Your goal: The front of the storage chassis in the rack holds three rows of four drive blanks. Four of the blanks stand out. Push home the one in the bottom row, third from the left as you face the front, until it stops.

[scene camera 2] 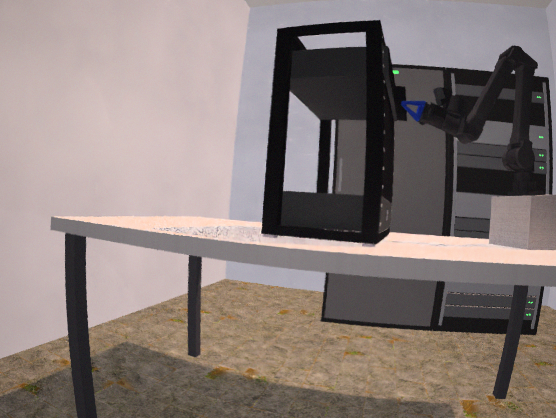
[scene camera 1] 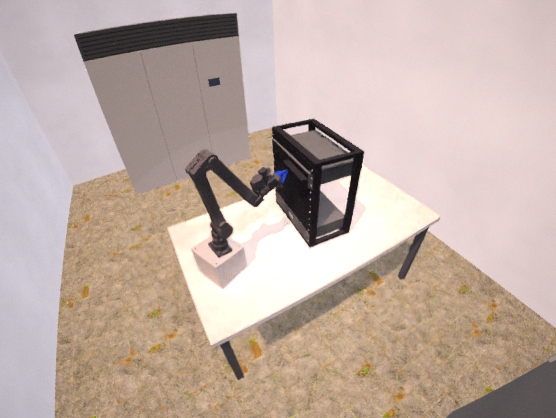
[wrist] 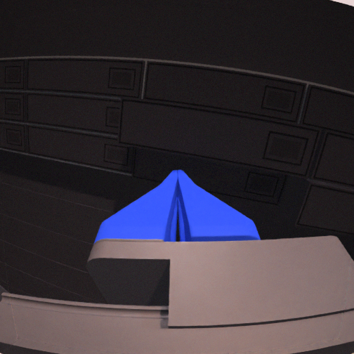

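Seen in the pictures: gripper, fingertip midpoint: (scene camera 2: 401, 102) (scene camera 1: 287, 170); arm's base, link origin: (scene camera 2: 524, 195) (scene camera 1: 220, 248).
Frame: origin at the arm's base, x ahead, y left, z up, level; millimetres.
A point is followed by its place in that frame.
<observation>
The black storage chassis (scene camera 1: 320, 143) @[x 750, y 18, z 340 mm] (scene camera 2: 327, 62) @[x 739, y 214, z 295 mm] (wrist: 175, 30) sits high in the black rack (scene camera 1: 314, 210) @[x 483, y -207, z 119 mm] (scene camera 2: 372, 150) @[x 625, y 276, z 45 mm]. In the wrist view, the bottom-row third blank (wrist: 225, 179) lies in shadow under the middle-row third blank (wrist: 200, 125), which stands out above it. How far the bottom blank stands out is hard to tell. My gripper (scene camera 1: 286, 171) @[x 490, y 14, z 264 mm] (scene camera 2: 403, 104) @[x 490, y 14, z 264 mm] (wrist: 177, 178) is shut and empty, its blue fingertips together in front of the bottom blank's left part and just below the middle blank. Whether the tips touch the bottom blank cannot be told.
The top-row third blank (wrist: 215, 89) and the fourth-column blanks (wrist: 332, 155) (wrist: 327, 207) are close by. The rack stands on the white table (scene camera 1: 280, 280) @[x 188, y -263, z -180 mm] (scene camera 2: 200, 240) @[x 990, y 368, z -186 mm]; a lower unit (scene camera 1: 330, 212) @[x 703, y -148, z -60 mm] (scene camera 2: 320, 210) @[x 740, y 208, z -104 mm] sits in its base. Tall cabinets (scene camera 1: 170, 110) (scene camera 2: 420, 165) stand beyond the table.
</observation>
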